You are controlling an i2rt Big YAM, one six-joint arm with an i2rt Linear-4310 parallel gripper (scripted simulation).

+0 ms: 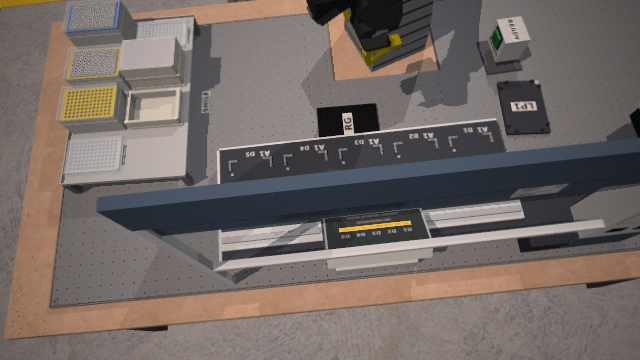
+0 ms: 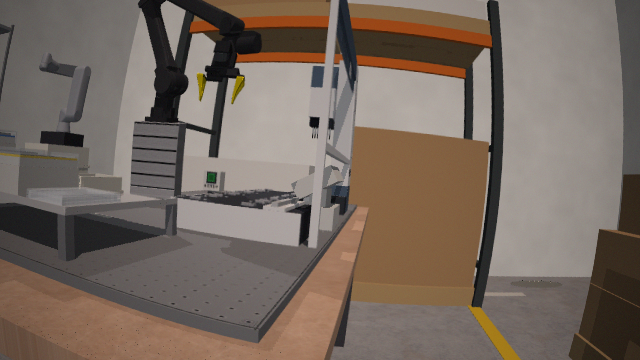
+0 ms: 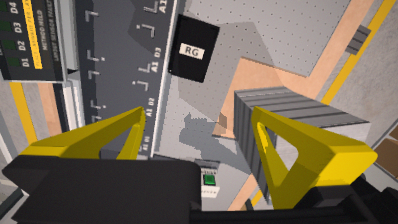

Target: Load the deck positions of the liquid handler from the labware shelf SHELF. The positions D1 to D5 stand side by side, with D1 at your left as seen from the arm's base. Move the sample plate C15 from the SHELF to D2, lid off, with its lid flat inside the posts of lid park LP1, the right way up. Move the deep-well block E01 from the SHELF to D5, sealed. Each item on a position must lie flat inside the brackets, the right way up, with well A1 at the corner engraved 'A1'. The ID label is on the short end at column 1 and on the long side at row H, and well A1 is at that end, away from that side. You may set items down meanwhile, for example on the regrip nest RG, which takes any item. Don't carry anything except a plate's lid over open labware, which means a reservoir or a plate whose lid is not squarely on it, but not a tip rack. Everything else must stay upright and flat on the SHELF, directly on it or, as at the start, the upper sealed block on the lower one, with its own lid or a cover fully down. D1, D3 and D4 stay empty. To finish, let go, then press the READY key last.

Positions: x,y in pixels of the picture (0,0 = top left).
Labels:
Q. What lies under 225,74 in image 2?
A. My gripper.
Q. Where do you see a clear plate lid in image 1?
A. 91,155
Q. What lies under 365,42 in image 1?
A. My gripper.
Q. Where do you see a black regrip nest RG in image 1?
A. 330,123

